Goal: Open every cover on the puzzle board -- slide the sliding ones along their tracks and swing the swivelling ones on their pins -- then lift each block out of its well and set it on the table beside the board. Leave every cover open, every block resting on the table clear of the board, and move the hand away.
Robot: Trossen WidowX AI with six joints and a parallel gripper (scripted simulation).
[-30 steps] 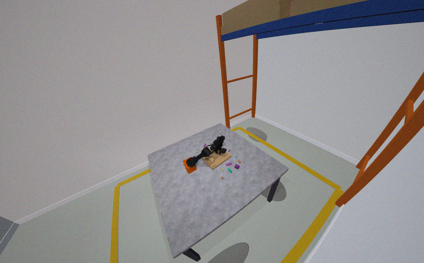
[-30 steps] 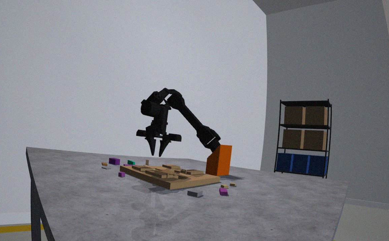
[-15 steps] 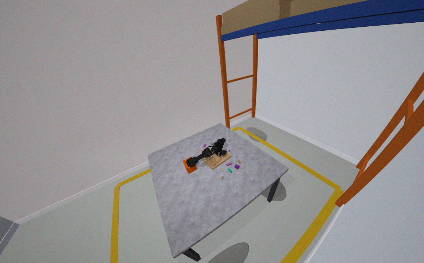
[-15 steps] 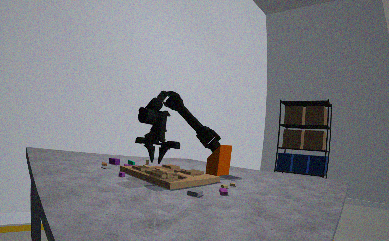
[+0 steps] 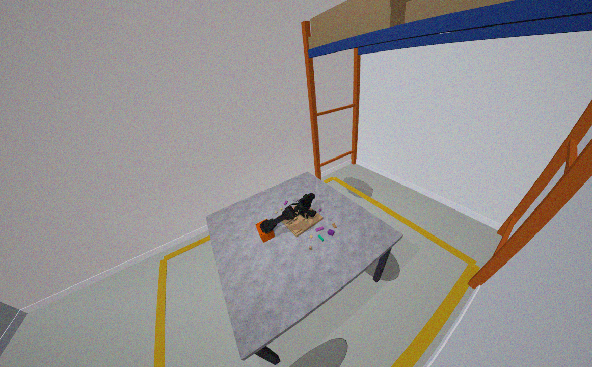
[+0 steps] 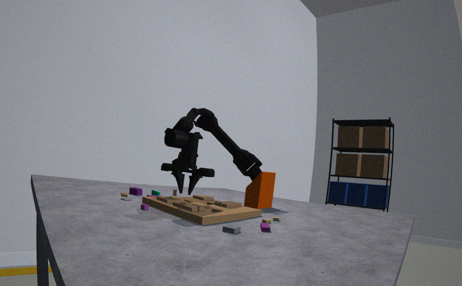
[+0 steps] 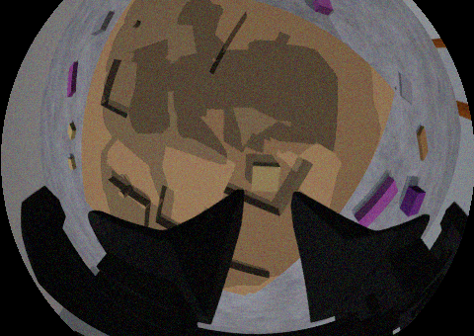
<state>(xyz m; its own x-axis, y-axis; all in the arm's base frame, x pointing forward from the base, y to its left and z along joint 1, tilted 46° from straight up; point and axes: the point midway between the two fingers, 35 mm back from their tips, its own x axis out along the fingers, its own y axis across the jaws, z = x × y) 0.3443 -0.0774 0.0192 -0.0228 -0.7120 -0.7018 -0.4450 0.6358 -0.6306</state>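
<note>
Now: the tan puzzle board 5 cm to the left of my gripper tip, 3 cm below it and 3 cm behind it.
</note>
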